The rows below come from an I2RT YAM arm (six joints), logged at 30 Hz.
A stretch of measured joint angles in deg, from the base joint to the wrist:
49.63, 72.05, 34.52, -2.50, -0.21, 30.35
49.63, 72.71, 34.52, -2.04, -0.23, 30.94
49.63, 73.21, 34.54, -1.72, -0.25, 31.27
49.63, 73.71, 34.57, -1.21, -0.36, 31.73
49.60, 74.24, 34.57, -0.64, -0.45, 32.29
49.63, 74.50, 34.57, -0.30, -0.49, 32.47
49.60, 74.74, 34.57, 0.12, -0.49, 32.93
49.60, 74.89, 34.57, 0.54, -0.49, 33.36
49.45, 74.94, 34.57, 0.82, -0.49, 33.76
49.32, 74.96, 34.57, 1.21, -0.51, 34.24
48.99, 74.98, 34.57, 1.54, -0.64, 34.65
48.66, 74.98, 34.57, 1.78, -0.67, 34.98
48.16, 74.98, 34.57, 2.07, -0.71, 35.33
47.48, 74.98, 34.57, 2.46, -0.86, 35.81
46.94, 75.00, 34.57, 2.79, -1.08, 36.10
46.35, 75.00, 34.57, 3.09, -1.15, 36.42
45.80, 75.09, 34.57, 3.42, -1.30, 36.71
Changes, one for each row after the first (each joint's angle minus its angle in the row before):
0.00, 0.66, 0.00, 0.46, -0.02, 0.59
0.00, 0.50, 0.02, 0.32, -0.02, 0.33
0.00, 0.50, 0.03, 0.51, -0.11, 0.46
-0.03, 0.53, 0.00, 0.57, -0.09, 0.56
0.03, 0.26, 0.00, 0.34, -0.04, 0.18
-0.03, 0.24, 0.00, 0.42, 0.00, 0.46
0.00, 0.15, 0.00, 0.42, 0.00, 0.43
-0.15, 0.05, 0.00, 0.28, 0.00, 0.40
-0.13, 0.02, 0.00, 0.39, -0.02, 0.48
-0.33, 0.02, 0.00, 0.33, -0.13, 0.41
-0.33, 0.00, 0.00, 0.24, -0.03, 0.33
-0.50, 0.00, 0.00, 0.29, -0.04, 0.35
-0.68, 0.00, 0.00, 0.39, -0.15, 0.48
-0.54, 0.02, 0.00, 0.33, -0.22, 0.29
-0.59, 0.00, 0.00, 0.30, -0.07, 0.32
-0.55, 0.09, 0.00, 0.33, -0.15, 0.29

